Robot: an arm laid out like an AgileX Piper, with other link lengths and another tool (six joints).
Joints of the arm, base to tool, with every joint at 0 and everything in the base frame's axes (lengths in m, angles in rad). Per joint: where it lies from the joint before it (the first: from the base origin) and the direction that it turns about. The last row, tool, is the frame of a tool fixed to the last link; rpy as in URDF.
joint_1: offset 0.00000 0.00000 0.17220 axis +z
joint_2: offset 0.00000 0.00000 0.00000 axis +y
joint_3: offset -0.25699 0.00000 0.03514 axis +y
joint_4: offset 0.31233 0.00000 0.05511 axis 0.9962 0 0.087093
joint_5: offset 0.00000 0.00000 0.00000 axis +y
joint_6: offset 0.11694 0.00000 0.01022 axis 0.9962 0 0.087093
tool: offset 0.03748 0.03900 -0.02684 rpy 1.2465 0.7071 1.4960
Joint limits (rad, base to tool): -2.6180..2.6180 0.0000..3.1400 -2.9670..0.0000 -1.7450..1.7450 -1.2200..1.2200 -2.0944..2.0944
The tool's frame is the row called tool.
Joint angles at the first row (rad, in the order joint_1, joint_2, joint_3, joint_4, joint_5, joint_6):
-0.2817 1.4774 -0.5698 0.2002 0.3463 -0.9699
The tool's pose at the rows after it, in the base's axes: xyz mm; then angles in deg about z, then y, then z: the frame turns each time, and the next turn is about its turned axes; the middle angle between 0 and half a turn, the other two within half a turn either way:
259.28, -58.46, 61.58, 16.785, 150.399, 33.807
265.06, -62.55, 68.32, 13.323, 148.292, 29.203
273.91, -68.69, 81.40, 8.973, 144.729, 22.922
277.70, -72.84, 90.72, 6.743, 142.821, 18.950
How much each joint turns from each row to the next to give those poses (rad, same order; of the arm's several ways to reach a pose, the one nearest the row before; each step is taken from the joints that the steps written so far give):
0.0000 -0.0027 0.0000 -0.0049 -0.0162 -0.0009
0.0001 -0.0246 0.0011 -0.0174 -0.0297 0.0000
-0.0001 -0.0435 0.0000 -0.0289 -0.0399 -0.0001
0.0001 -0.0319 0.0008 -0.0342 -0.0163 0.0052

